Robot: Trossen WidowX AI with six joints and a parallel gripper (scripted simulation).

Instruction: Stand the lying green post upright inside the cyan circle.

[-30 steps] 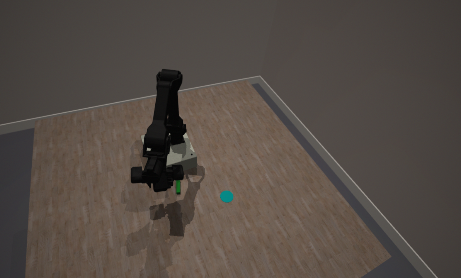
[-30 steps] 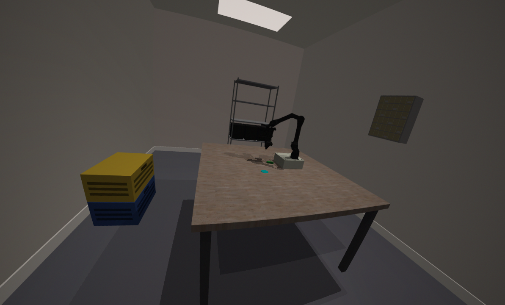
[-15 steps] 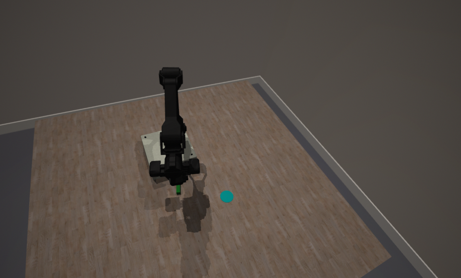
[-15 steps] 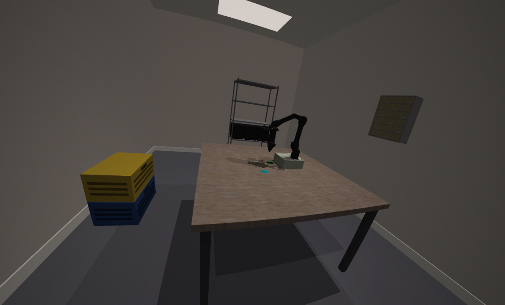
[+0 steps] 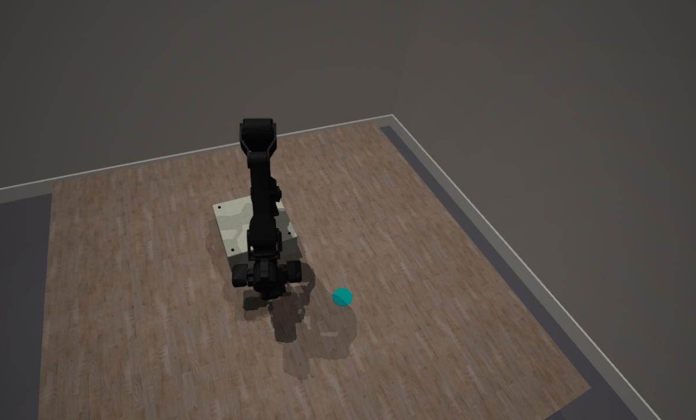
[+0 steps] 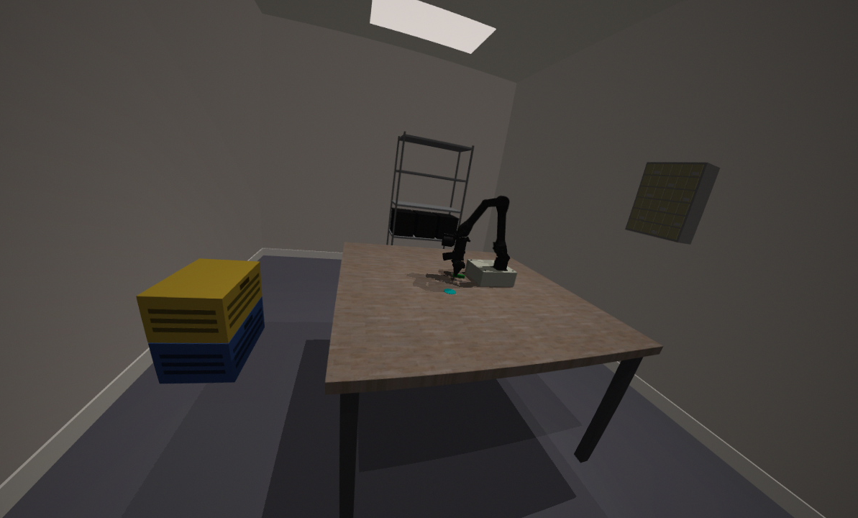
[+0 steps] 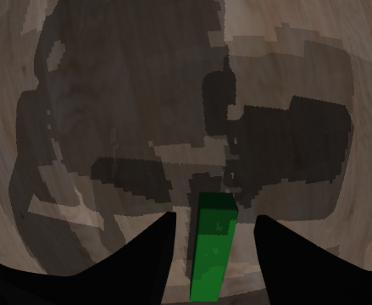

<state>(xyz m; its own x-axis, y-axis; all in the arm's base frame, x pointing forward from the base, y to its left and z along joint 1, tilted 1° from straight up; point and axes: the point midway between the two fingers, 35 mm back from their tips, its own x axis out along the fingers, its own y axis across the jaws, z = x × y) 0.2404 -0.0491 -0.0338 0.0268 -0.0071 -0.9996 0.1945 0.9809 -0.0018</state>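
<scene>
The cyan circle is 20 cm to the left of my gripper tip, 8 cm ahead of it and 1 cm below it. The rest, counted from my gripper tip: green post 2 cm behind.
</scene>
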